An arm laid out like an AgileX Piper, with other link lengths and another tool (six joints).
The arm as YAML. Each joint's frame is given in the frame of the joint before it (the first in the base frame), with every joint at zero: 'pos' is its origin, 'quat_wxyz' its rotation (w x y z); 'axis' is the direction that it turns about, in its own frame. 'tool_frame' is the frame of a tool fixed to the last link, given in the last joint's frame.
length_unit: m
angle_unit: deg
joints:
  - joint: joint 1
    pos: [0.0, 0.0, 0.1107]
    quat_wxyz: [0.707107, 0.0, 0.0, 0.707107]
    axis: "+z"
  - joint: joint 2
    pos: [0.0, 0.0, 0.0]
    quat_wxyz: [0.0, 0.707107, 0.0, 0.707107]
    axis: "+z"
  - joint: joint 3
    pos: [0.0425, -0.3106, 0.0]
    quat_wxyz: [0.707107, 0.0, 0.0, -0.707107]
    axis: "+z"
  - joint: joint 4
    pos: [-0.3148, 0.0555, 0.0]
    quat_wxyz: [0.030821, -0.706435, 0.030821, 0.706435]
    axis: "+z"
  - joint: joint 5
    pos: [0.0, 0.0, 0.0]
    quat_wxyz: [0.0, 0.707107, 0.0, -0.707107]
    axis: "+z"
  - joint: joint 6
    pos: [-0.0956, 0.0, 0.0]
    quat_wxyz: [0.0, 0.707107, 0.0, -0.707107]
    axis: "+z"
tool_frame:
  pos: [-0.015, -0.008, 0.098]
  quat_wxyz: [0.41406, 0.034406, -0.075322, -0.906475]
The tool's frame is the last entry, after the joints.
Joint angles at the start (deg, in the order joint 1, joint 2, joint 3, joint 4, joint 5, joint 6):
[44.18, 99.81, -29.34, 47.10, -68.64, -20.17]
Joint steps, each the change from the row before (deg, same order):
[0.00, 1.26, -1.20, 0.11, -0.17, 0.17]
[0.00, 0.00, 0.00, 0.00, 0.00, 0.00]
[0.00, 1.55, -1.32, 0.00, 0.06, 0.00]
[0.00, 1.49, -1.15, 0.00, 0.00, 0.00]
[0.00, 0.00, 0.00, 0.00, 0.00, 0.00]
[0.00, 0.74, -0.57, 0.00, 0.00, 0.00]
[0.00, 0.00, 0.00, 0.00, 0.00, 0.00]
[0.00, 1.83, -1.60, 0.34, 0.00, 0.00]
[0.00, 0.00, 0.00, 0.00, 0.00, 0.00]
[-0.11, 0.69, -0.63, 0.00, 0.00, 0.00]
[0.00, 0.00, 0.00, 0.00, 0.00, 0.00]
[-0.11, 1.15, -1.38, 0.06, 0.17, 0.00]
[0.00, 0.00, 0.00, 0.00, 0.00, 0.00]
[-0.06, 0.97, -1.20, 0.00, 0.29, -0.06]
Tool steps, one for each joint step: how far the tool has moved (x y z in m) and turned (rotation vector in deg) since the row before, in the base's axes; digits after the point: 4 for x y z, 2 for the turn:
[0.0045, 0.0038, -0.0020, 0.16, -0.08, -0.16]
[0.0000, 0.0000, 0.0000, 0.00, 0.00, 0.00]
[0.0049, 0.0048, -0.0043, -0.16, 0.22, 0.02]
[0.0042, 0.0041, -0.0048, -0.24, 0.24, 0.00]
[0.0000, 0.0000, 0.0000, 0.00, 0.00, 0.00]
[0.0021, 0.0020, -0.0024, -0.12, 0.12, 0.00]
[0.0000, 0.0000, 0.0000, 0.00, 0.00, 0.00]
[0.0058, 0.0046, -0.0055, -0.06, 0.26, -0.31]
[0.0000, 0.0000, 0.0000, 0.00, 0.00, 0.00]
[0.0027, 0.0014, -0.0019, -0.04, 0.04, -0.11]
[0.0000, 0.0000, 0.0000, 0.00, 0.00, 0.00]
[0.0053, 0.0040, -0.0021, 0.18, 0.01, -0.11]
[0.0000, 0.0000, 0.0000, 0.00, 0.00, 0.00]
[0.0044, 0.0040, -0.0021, 0.11, 0.11, 0.03]

